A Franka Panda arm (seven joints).
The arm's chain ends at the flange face. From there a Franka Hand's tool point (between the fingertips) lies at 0.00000 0.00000 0.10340 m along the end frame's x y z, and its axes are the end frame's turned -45 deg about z.
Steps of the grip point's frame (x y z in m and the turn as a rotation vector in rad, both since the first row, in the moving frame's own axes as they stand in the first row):
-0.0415, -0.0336, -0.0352, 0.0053, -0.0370, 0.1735
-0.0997, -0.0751, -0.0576, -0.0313, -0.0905, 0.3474
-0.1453, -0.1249, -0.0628, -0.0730, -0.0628, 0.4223
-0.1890, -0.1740, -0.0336, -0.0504, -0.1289, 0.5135
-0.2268, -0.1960, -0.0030, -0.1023, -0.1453, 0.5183
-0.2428, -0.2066, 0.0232, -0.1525, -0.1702, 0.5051
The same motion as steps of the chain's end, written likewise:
-0.0498, 0.0035, -0.0351, -0.0224, -0.0299, 0.1735
-0.1178, 0.0094, -0.0571, -0.0861, -0.0419, 0.3474
-0.1897, 0.0046, -0.0623, -0.0960, 0.0072, 0.4223
-0.2479, -0.0005, -0.0326, -0.1268, -0.0555, 0.5135
-0.2914, 0.0054, -0.0014, -0.1751, -0.0304, 0.5183
-0.3107, 0.0035, 0.0258, -0.2282, -0.0125, 0.5051

